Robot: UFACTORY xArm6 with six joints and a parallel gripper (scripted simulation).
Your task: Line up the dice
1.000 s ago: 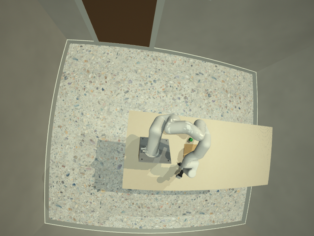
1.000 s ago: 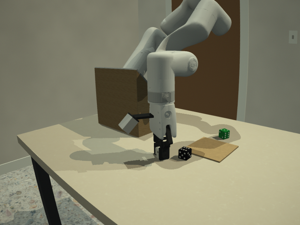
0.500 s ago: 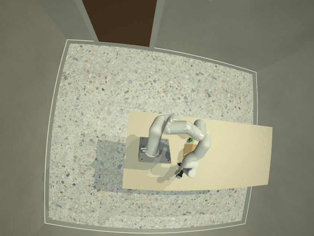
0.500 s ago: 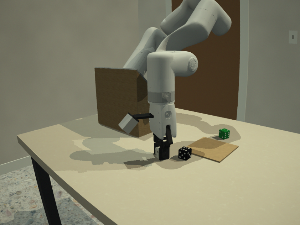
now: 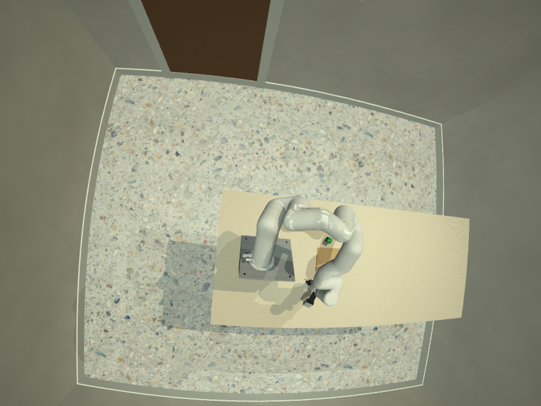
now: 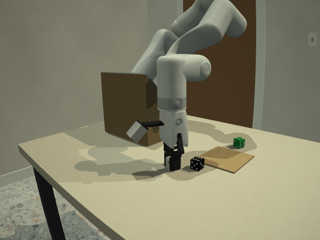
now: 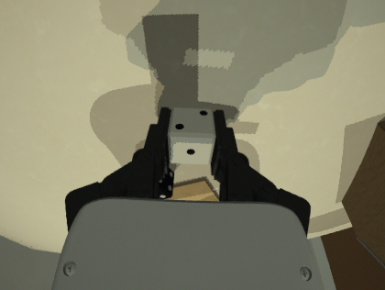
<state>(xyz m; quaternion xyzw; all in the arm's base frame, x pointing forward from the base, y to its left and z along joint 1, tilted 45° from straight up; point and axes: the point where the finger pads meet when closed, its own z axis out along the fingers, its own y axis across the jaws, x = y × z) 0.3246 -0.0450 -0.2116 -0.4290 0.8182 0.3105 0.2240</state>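
Now: the brown mat 140 mm to the left of my hand, 100 mm ahead of it and 20 mm below it. The rest, counted from my hand: black die 60 mm ahead, 30 mm to the left, 10 mm below; white die 10 mm below; green die 250 mm to the left, 100 mm ahead, 10 mm below.
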